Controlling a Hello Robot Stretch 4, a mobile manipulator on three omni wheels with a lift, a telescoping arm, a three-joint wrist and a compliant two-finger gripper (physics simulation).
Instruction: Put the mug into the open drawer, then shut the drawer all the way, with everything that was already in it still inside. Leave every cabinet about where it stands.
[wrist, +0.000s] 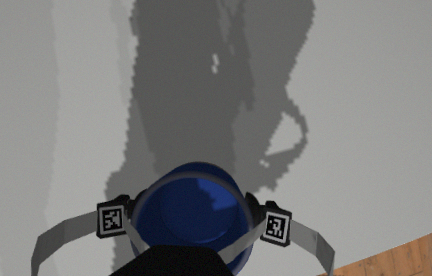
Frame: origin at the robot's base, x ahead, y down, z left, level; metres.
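Where they show: hand at its tool point: (197, 208).
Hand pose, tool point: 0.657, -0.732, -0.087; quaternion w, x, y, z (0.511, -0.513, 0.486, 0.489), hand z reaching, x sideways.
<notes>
After its pixels a point has its place, as x, y, z.
The blue mug (192, 212) @[0.648, -0.715, -0.082] stands upright at the bottom middle of the wrist view, seen from above into its open top. My gripper (194, 210) @[0.657, -0.732, -0.087] is shut on the mug, with one dark fingertip pad against its left side and the other against its right side. The mug's handle does not show; the near part of the mug is hidden behind the gripper's dark body and the finger strips. The drawer does not show in this view.
A pale grey top surface (365, 125) @[0.747, -0.692, -0.252] lies below the mug, with dark shadows of the arm and gripper across it. Its edge runs across the lower right corner, and the wooden floor (395, 260) @[0.315, 0.028, -0.865] shows beyond it.
</notes>
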